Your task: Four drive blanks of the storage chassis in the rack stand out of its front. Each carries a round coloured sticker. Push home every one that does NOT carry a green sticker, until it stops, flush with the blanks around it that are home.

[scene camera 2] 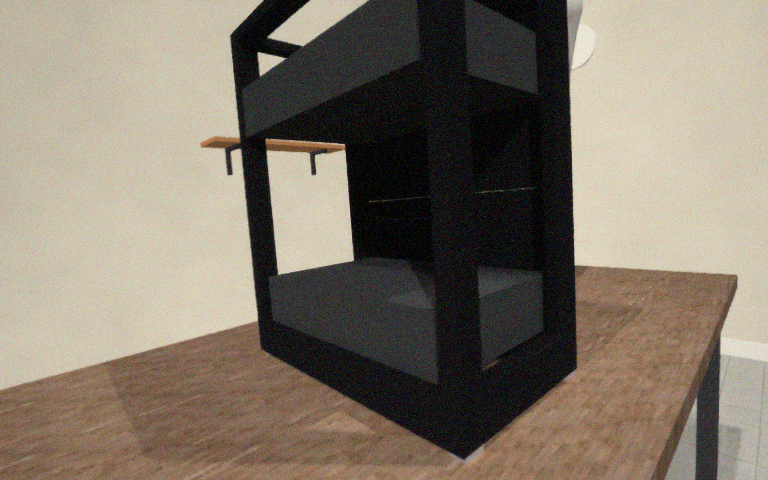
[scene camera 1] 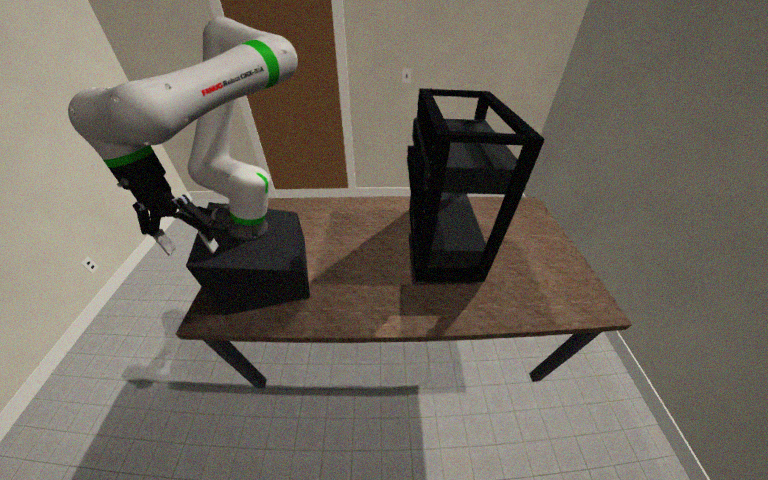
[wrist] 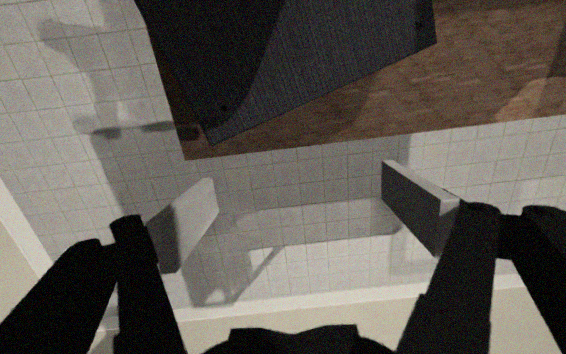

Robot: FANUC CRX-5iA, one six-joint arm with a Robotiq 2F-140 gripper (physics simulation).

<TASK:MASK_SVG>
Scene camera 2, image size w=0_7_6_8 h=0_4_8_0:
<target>black rack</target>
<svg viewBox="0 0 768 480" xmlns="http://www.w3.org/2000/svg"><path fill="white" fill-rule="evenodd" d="M263 0L230 35L261 349L266 354L273 355L447 450L449 455L468 464L483 452L484 443L562 380L568 381L576 374L575 255L567 0L369 0L304 46L267 37L310 0ZM503 359L482 372L482 365L495 358ZM265 139L345 144L354 261L278 275ZM260 76L258 52L286 58Z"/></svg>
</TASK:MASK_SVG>
